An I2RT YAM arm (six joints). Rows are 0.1 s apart.
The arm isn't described. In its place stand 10 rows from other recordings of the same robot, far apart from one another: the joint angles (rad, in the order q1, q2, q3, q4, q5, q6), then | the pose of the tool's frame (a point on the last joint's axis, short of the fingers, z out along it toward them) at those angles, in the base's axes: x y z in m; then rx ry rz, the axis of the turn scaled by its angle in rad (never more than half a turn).
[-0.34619, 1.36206, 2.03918, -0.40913, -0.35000, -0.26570] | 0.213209 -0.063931 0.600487 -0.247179 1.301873 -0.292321
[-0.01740, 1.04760, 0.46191, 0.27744, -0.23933, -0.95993] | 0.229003 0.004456 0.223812 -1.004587 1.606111 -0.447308
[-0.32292, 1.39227, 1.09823, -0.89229, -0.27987, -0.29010] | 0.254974 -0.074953 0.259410 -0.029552 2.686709 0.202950
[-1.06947, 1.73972, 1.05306, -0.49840, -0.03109, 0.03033] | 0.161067 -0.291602 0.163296 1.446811 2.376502 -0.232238
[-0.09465, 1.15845, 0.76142, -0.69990, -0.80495, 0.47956] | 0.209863 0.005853 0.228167 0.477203 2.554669 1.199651
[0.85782, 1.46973, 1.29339, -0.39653, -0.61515, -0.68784] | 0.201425 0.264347 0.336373 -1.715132 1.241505 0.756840
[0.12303, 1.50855, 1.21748, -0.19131, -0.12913, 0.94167] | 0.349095 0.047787 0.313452 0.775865 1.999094 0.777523
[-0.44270, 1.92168, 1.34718, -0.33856, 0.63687, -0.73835] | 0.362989 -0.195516 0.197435 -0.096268 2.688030 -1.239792
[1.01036, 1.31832, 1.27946, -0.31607, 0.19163, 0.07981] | 0.166992 0.253344 0.381706 -0.759585 1.804142 0.544168
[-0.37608, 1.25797, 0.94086, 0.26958, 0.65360, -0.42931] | 0.264008 -0.127523 0.340442 0.489269 1.663828 -1.131293
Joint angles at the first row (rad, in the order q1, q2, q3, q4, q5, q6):
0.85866, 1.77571, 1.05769, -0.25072, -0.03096, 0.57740
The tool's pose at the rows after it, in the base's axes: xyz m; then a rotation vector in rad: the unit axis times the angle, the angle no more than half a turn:
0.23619 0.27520 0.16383 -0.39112 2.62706 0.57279
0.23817 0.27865 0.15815 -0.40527 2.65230 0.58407
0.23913 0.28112 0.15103 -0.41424 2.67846 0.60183
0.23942 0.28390 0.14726 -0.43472 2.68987 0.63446
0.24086 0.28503 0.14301 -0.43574 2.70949 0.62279
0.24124 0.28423 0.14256 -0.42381 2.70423 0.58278
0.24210 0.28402 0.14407 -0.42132 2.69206 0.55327
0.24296 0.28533 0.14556 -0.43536 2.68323 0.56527
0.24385 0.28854 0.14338 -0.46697 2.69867 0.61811
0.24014 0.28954 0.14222 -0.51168 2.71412 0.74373
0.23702 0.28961 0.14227 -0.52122 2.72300 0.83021
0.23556 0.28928 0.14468 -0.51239 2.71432 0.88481
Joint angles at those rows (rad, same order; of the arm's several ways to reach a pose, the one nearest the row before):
0.85798, 1.79009, 1.06872, -0.25210, -0.03614, 0.57352
0.85777, 1.81796, 1.08370, -0.25795, -0.05971, 0.57229
0.85762, 1.84357, 1.08917, -0.25458, -0.08627, 0.57565
0.85897, 1.85947, 1.09327, -0.24491, -0.11734, 0.57227
0.85773, 1.87784, 1.10378, -0.25673, -0.12044, 0.57219
0.85853, 1.87845, 1.10464, -0.26336, -0.08914, 0.57199
0.85882, 1.87645, 1.10894, -0.26894, -0.06382, 0.56581
0.85871, 1.87700, 1.11417, -0.26477, -0.07082, 0.55673
0.85780, 1.89216, 1.12468, -0.26142, -0.12069, 0.54868
0.85769, 1.88789, 1.10702, -0.23263, -0.22050, 0.54833
0.85840, 1.88034, 1.09074, -0.20916, -0.28262, 0.56377
0.85811, 1.86820, 1.07752, -0.18409, -0.31185, 0.58146

